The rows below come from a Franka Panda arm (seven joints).
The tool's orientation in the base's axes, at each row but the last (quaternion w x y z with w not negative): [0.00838 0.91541 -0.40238 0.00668]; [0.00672 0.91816 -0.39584 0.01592]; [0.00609 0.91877 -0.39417 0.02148]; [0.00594 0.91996 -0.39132 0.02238]
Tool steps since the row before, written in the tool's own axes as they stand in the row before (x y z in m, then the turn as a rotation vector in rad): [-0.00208 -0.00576 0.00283 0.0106 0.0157 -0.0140]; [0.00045 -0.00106 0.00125 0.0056 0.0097 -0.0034]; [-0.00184 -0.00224 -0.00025 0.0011 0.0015 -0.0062]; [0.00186 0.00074 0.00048 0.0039 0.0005 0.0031]
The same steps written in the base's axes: [0.00285 0.00537 -0.00293 -0.0045 -0.0181 0.0144]; [0.00111 0.00037 -0.00123 -0.0033 -0.0106 0.0036]; [0.00035 0.00288 0.00018 -0.0005 -0.0017 0.0062]; [0.00077 -0.00187 -0.00040 0.0025 -0.0032 -0.0029]
